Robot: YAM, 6 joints.
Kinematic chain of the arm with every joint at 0, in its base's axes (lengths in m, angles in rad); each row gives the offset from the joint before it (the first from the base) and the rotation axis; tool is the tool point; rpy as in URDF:
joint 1: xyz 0 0 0.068 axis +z
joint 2: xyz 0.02 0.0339 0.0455 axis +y
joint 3: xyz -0.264 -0.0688 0 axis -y
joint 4: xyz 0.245 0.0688 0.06 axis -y
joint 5: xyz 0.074 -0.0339 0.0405 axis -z
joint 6: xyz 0.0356 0 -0.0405 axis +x
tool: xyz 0 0 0 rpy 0 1.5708 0
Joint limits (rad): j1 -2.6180..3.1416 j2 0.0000..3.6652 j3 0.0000..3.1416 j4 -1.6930..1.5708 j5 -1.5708..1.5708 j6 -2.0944..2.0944
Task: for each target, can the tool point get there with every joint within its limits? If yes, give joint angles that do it. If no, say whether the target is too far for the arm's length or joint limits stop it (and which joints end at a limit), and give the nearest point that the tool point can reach.
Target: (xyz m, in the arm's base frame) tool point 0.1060 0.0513 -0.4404
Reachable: no: joint limits stop it (at a limit: joint 2) | nearest point 0.1273 0.0616 -0.3641 | short by 0.080 m
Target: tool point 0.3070 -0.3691 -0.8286
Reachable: no: too far | nearest point 0.2226 -0.2676 -0.3664 | short by 0.481 m
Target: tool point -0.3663 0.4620 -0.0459
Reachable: yes | joints 2.2676 3.1771 2.6818 -0.4569 0.4530 -0.8722
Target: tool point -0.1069 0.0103 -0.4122
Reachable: no: joint limits stop it (at a limit: joint 2) | nearest point -0.1259 0.0121 -0.3591 | short by 0.056 m
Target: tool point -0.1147 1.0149 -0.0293
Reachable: no: too far | nearest point -0.0718 0.6355 0.0251 | short by 0.386 m
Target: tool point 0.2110 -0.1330 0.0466
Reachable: yes | joints -0.4234 2.0167 0.4260 0.7974 1.3218 -0.4631
